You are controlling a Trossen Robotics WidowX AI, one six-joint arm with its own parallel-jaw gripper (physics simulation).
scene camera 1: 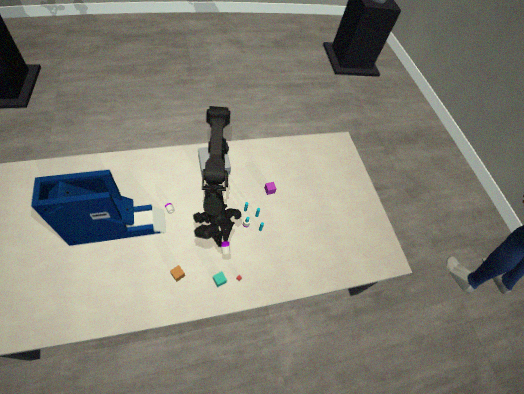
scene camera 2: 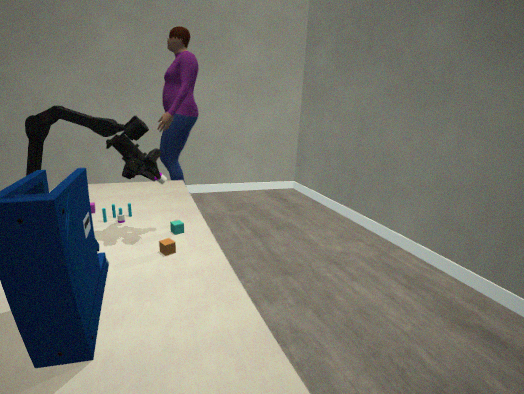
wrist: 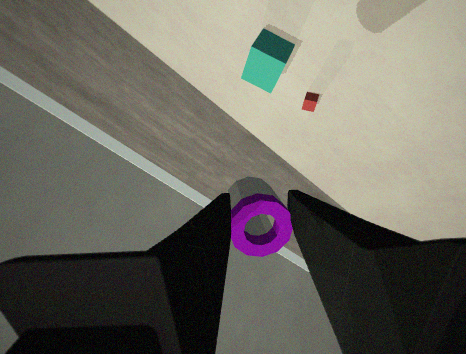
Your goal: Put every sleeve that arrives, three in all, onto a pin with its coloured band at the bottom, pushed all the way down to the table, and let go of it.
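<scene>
There is a teal cube [wrist: 269, 53] here, resting on the table.
</scene>
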